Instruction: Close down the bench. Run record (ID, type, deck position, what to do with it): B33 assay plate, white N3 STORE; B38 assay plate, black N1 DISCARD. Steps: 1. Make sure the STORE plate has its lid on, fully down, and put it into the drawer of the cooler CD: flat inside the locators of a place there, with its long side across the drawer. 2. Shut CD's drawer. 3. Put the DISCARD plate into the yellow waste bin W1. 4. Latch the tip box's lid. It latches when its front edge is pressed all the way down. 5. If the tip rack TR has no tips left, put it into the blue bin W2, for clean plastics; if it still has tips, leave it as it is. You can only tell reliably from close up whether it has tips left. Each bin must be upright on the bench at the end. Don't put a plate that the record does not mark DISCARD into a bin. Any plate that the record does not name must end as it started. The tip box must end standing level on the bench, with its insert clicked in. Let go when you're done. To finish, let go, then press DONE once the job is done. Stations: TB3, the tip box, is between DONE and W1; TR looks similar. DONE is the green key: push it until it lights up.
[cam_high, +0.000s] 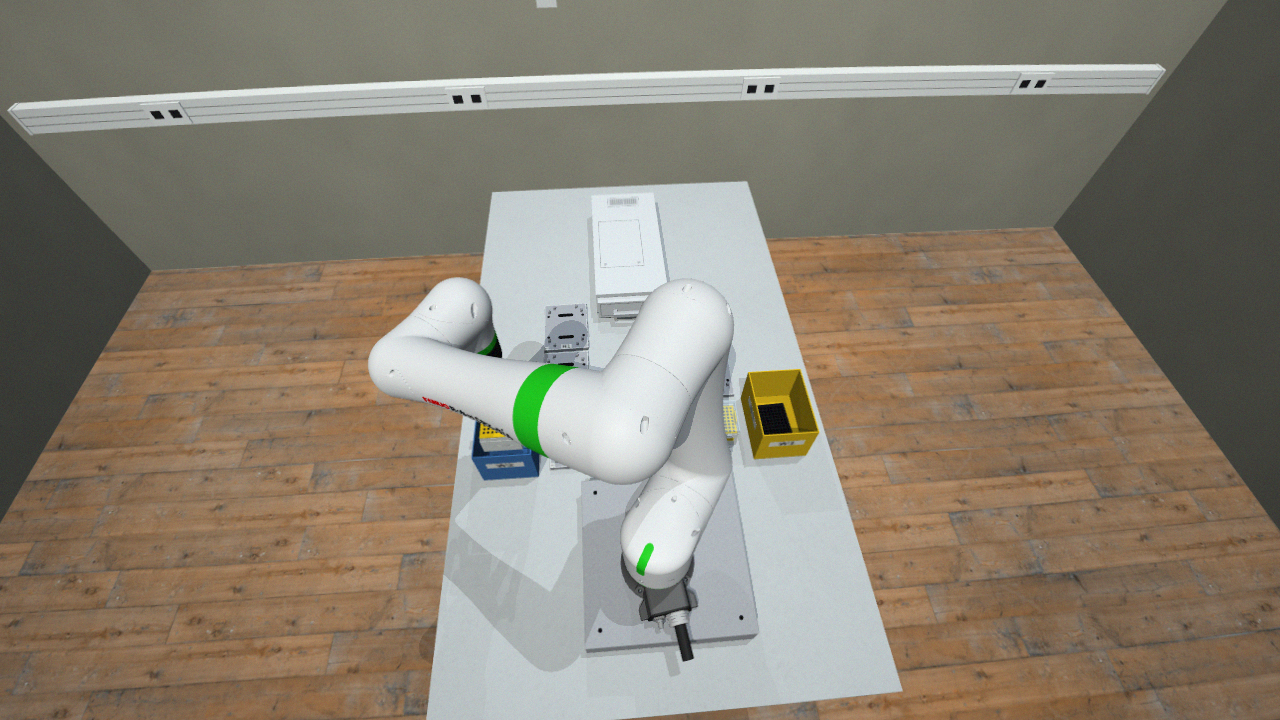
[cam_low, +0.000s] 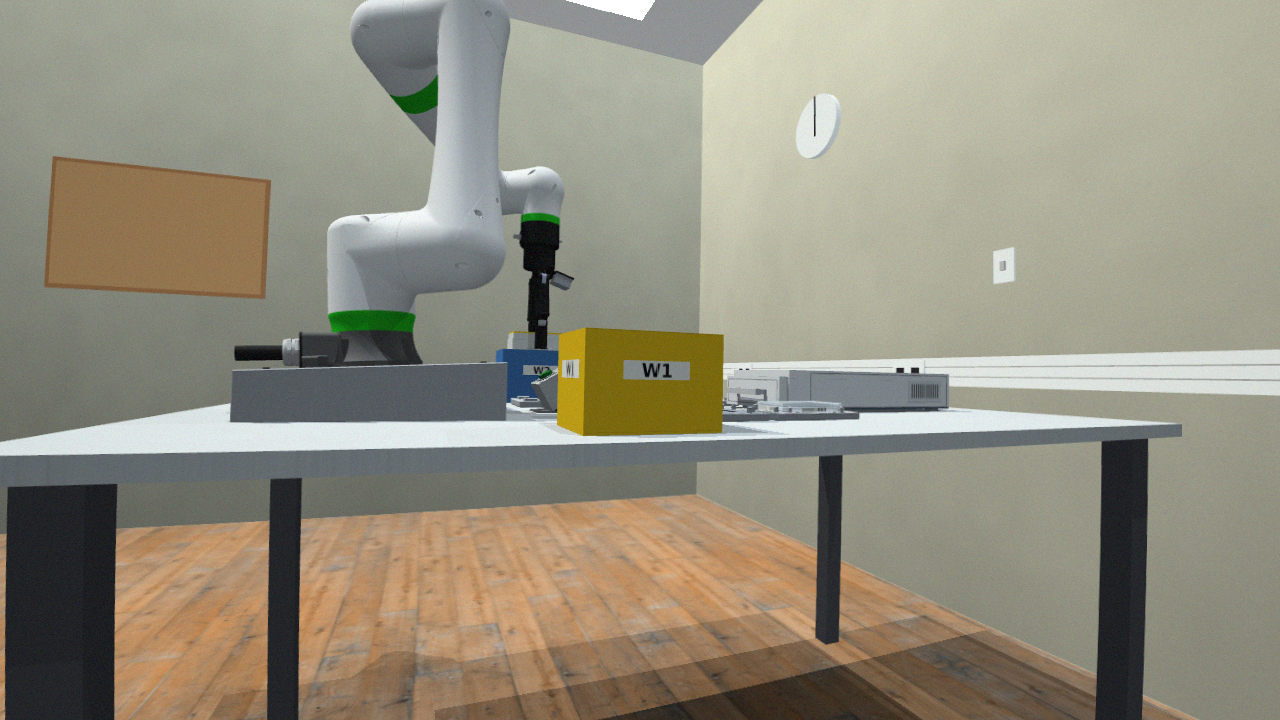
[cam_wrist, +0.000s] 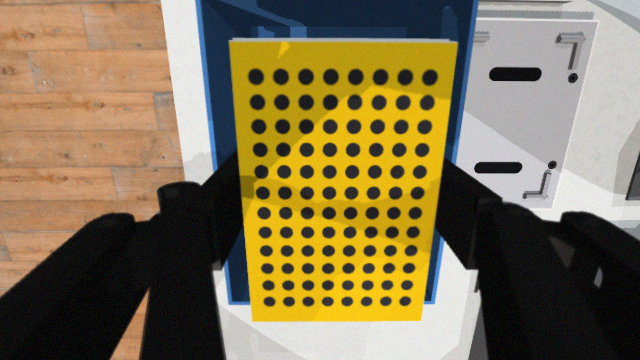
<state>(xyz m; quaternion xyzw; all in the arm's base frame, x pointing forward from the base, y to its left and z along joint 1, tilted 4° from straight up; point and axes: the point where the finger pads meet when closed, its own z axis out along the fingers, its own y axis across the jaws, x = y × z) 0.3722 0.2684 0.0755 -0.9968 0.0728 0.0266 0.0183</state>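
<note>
My hand is 110 mm above the blue bin W2. Round my hand: tip rack TR (10 mm behind, 10 mm below); grey slotted nest (10 mm behind, 150 mm to the right, 140 mm below); grey N3 nest (170 mm ahead, 160 mm to the right, 140 mm below).
</note>
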